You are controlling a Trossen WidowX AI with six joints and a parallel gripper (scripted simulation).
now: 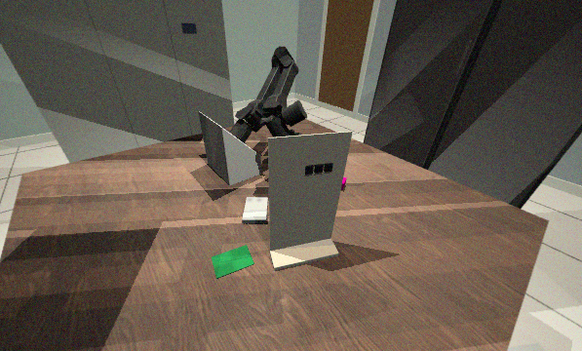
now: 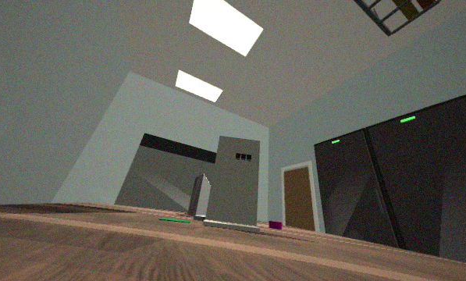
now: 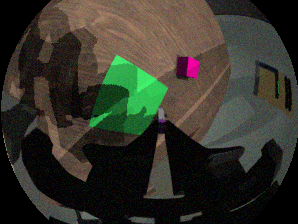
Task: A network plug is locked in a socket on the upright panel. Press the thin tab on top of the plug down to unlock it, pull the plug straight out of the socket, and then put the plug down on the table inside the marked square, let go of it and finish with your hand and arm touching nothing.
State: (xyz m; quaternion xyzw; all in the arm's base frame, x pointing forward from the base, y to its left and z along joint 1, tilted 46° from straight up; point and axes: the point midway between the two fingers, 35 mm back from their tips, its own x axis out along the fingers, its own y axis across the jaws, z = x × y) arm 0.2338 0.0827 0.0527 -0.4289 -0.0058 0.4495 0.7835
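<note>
The green square lies 70 mm below my gripper tip and 10 mm behind it. From my gripper tip the other things lie so: grey upright panel 190 mm to the right, 190 mm ahead, 80 mm above; then plug right at my gripper tip; then silver plate 200 mm to the right, 60 mm below, 10 mm behind.
</note>
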